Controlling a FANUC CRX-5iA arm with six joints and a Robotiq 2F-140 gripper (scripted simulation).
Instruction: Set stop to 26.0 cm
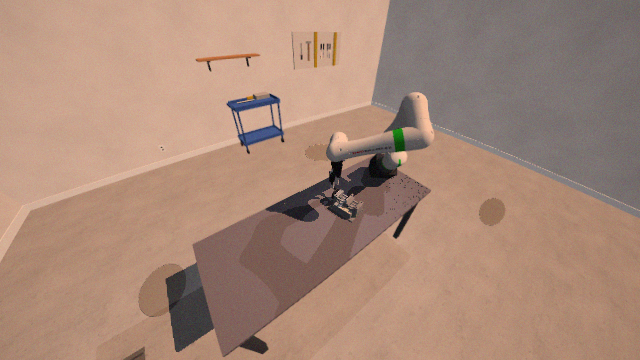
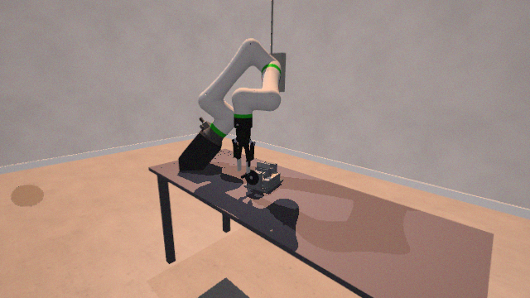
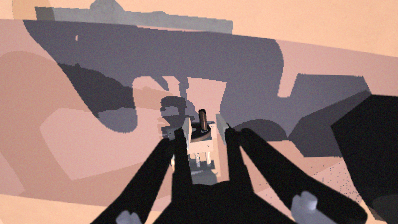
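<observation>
Right now my hand is 6 cm above the handwheel and 2 cm to the right of it. Also, from my hand: grey stop fixture 16 cm to the left, 5 cm below, 1 cm behind.
</observation>
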